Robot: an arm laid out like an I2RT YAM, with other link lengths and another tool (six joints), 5 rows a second.
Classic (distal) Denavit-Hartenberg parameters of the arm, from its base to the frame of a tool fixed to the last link. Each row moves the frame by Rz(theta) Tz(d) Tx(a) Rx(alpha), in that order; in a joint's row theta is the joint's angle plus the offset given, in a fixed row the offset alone. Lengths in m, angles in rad.
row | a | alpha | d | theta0
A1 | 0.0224 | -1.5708 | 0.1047 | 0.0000
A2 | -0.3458 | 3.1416 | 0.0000 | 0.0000
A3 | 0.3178 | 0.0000 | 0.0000 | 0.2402
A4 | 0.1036 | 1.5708 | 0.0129 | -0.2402
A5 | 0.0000 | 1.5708 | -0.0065 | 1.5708
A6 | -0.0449 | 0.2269 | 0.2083 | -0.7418
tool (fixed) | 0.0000 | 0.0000 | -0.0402 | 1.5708
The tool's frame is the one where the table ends.
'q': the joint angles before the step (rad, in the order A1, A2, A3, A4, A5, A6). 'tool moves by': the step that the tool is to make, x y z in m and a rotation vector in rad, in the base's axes. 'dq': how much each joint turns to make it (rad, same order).
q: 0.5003 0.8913 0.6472 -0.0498 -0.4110 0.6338
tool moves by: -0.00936 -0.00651 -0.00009 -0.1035 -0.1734 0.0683
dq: -0.0007 -0.0378 -0.0001 -0.0182 -0.0175 -0.2040
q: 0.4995 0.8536 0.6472 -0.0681 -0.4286 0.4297
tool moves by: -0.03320 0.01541 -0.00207 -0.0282 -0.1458 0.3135
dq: 0.0004 0.0366 0.0000 0.0393 -0.2769 -0.2075
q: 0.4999 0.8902 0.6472 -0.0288 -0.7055 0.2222
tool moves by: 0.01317 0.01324 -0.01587 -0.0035 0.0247 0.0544
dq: -0.0004 0.1049 0.0000 0.0752 -0.0550 -0.0095
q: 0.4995 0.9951 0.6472 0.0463 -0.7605 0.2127
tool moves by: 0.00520 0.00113 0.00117 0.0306 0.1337 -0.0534
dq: -0.0080 0.0145 0.0000 0.0050 0.0161 0.1369
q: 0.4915 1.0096 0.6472 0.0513 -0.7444 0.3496
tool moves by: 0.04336 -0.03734 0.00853 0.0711 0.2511 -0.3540
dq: -0.1064 -0.0488 0.0000 -0.0626 0.1838 0.3010
